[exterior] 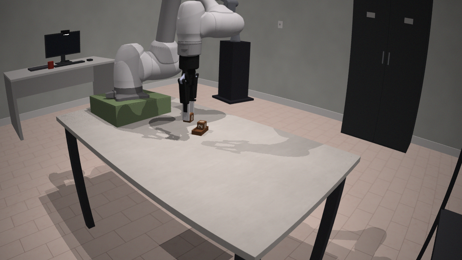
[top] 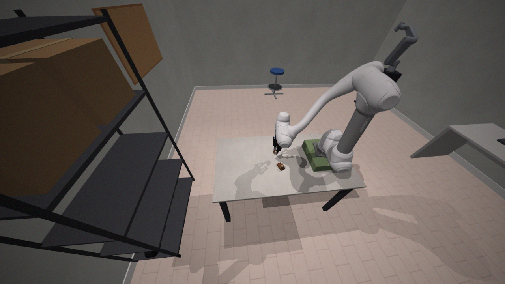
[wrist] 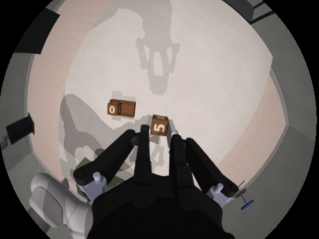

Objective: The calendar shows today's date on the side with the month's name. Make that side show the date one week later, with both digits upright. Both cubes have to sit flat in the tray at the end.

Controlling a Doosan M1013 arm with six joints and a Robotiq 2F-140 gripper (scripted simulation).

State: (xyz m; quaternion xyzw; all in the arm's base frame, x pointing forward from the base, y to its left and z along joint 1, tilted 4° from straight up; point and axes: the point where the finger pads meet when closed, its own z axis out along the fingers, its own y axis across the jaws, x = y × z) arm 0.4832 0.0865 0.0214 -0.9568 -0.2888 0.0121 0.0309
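My hand is 60 mm past the brown tray, 90 mm to the right of it and 120 mm above it. The rest, counted from my hand: brown cube: 30 mm below.
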